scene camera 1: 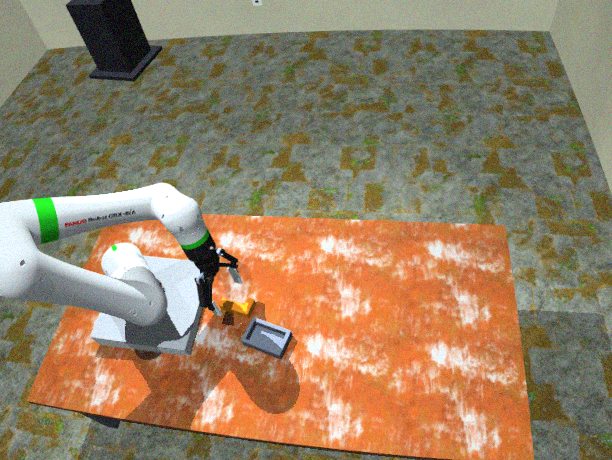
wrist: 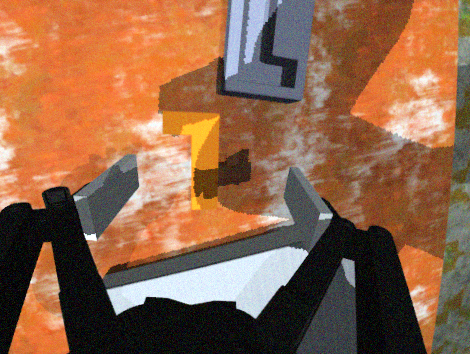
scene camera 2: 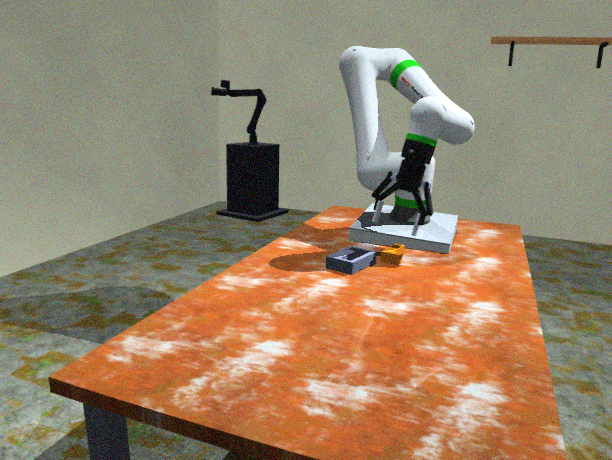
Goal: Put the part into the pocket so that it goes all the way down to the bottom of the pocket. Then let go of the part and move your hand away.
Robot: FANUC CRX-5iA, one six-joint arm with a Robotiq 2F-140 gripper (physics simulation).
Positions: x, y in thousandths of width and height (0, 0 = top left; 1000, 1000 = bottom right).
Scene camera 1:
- my gripper: 373, 649
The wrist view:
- my gripper: 454, 499
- orange part: 435, 360, on the table
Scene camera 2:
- my gripper: 643, 497
